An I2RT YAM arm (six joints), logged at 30 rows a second.
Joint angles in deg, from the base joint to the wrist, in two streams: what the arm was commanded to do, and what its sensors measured. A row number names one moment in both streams.
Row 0, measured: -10.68 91.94 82.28 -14.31 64.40 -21.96
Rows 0 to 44, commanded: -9.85 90.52 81.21 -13.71 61.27 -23.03; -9.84 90.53 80.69 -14.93 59.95 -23.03; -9.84 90.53 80.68 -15.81 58.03 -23.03; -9.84 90.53 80.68 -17.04 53.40 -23.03; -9.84 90.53 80.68 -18.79 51.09 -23.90; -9.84 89.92 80.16 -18.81 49.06 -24.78; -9.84 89.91 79.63 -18.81 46.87 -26.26; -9.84 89.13 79.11 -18.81 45.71 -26.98; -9.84 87.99 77.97 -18.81 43.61 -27.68; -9.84 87.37 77.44 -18.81 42.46 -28.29; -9.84 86.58 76.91 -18.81 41.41 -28.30; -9.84 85.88 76.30 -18.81 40.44 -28.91; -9.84 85.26 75.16 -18.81 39.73 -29.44; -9.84 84.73 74.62 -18.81 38.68 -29.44; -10.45 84.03 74.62 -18.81 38.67 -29.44; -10.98 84.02 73.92 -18.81 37.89 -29.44; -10.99 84.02 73.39 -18.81 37.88 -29.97; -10.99 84.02 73.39 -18.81 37.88 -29.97; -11.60 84.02 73.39 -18.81 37.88 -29.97; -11.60 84.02 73.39 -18.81 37.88 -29.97; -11.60 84.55 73.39 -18.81 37.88 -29.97; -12.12 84.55 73.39 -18.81 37.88 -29.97; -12.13 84.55 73.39 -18.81 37.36 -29.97; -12.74 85.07 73.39 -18.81 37.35 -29.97; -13.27 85.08 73.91 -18.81 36.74 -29.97; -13.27 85.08 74.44 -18.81 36.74 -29.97; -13.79 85.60 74.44 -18.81 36.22 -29.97; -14.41 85.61 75.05 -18.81 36.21 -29.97; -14.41 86.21 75.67 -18.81 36.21 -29.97; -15.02 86.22 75.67 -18.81 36.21 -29.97; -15.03 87.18 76.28 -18.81 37.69 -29.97; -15.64 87.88 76.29 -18.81 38.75 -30.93; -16.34 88.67 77.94 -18.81 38.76 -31.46; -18.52 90.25 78.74 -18.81 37.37 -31.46; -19.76 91.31 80.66 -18.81 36.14 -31.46; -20.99 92.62 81.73 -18.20 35.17 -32.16; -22.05 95.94 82.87 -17.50 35.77 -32.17; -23.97 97.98 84.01 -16.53 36.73 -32.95; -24.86 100.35 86.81 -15.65 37.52 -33.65; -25.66 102.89 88.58 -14.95 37.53 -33.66; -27.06 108.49 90.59 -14.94 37.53 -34.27; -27.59 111.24 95.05 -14.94 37.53 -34.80; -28.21 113.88 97.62 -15.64 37.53 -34.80; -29.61 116.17 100.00 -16.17 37.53 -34.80; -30.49 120.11 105.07 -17.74 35.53 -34.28
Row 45, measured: -28.56 114.04 96.84 -16.82 36.51 -33.32
